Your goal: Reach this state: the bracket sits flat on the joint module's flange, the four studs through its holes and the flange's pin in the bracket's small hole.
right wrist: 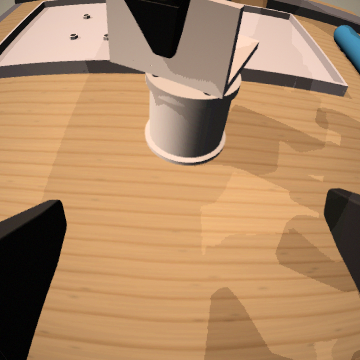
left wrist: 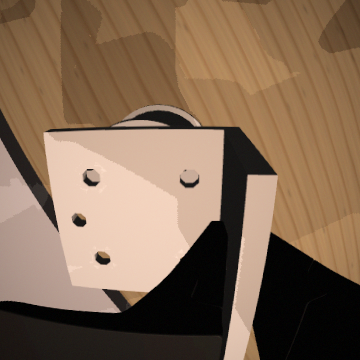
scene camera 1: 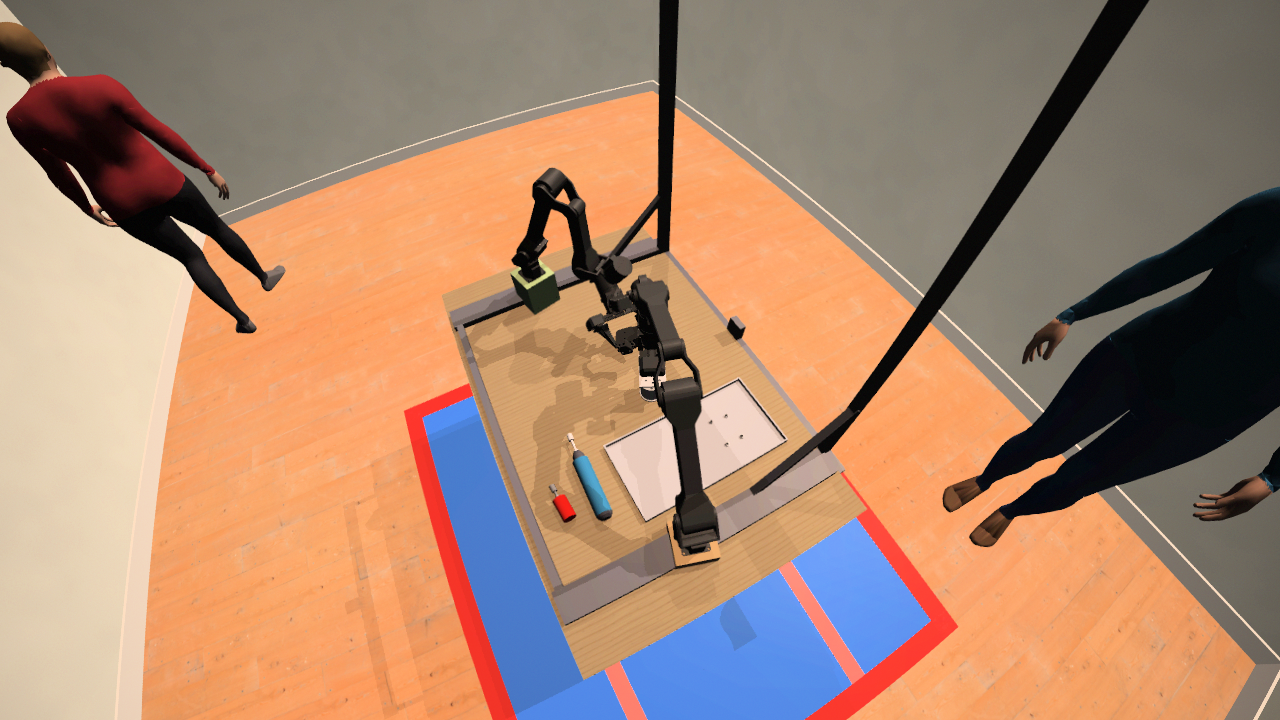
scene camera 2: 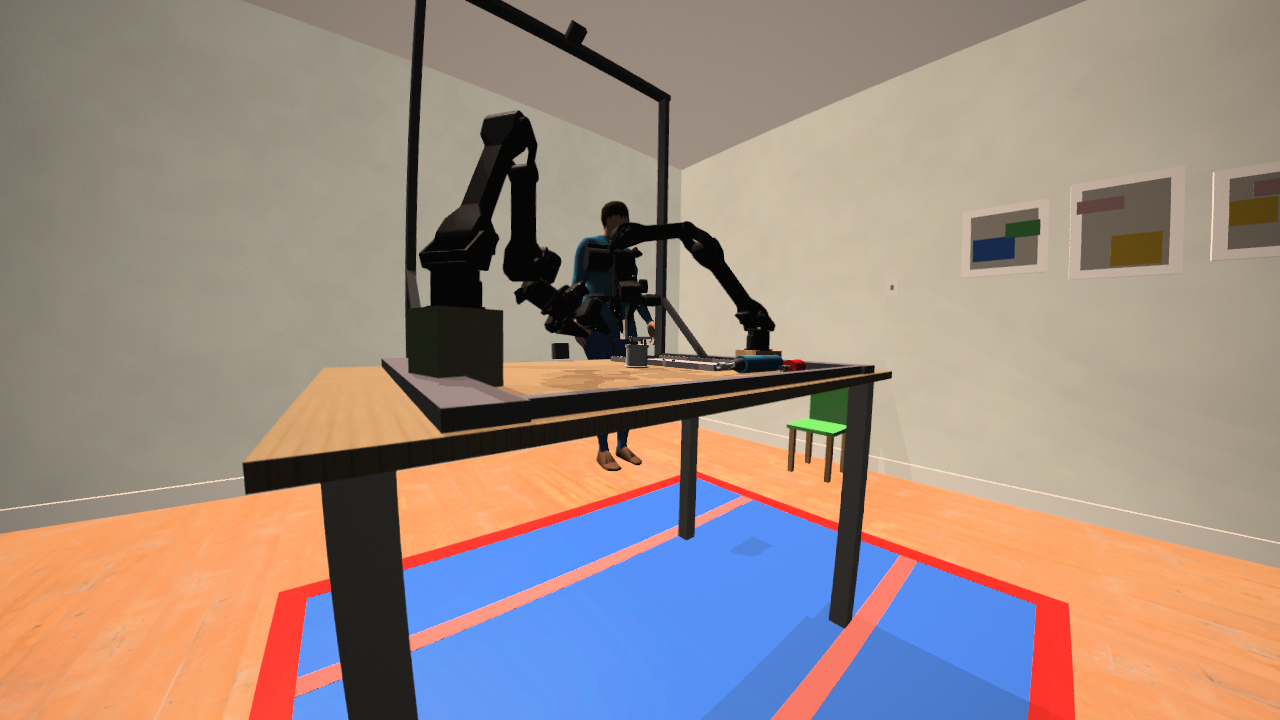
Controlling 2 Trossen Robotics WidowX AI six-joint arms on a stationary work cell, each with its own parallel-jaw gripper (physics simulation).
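Places are measured from the left arm's base along level axes (x left, y up, z ahead), in metres.
Pixels of known places: left gripper, between the fingertips: (right wrist: 168,51) (left wrist: 230,232) (scene camera 2: 623,333); right gripper, between the fingertips: (right wrist: 198,208) (scene camera 2: 598,334); left arm's base, origin of its link: (scene camera 1: 693,539) (scene camera 2: 758,350); right arm's base, origin of its link: (scene camera 1: 532,272).
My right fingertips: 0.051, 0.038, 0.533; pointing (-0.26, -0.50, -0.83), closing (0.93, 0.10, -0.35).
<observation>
Ahead of a thing's pixels: the offset from my right fingertips to its top centre, as dx, dy, dz. "pt": to the spot under its first point.
The pale L-shaped bracket (left wrist: 135,200) (right wrist: 210,50) is over the joint module {-0.033, -0.010, -0.115} (right wrist: 187,122) (scene camera 2: 636,356), which stands upright on the table. In the left wrist view, two of the bracket's holes show pale surface and two show wood; no stud shows through them. In the right wrist view, two dark spots show at the flange, by the bracket's lower edge. The pin is hidden, and whether the bracket touches the flange is unclear. My left gripper (left wrist: 230,232) (right wrist: 168,51) is shut on the bracket's upright plate. My right gripper (right wrist: 198,208) is open and empty, with the module beyond its fingers.
A shallow pale tray (scene camera 1: 640,479) (right wrist: 295,82) with several small nuts {-0.195, -0.075, -0.307} (scene camera 1: 726,444) {-0.214, -0.075, -0.227} (right wrist: 74,36) lies beside the module. A blue-handled tool {pt +0.157, -0.043, -0.367} (scene camera 1: 591,485) (scene camera 2: 759,362) and a red-handled tool {+0.236, -0.050, -0.387} (scene camera 1: 563,507) (scene camera 2: 793,364) lie near the table edge. Both arms come close together above the module.
</observation>
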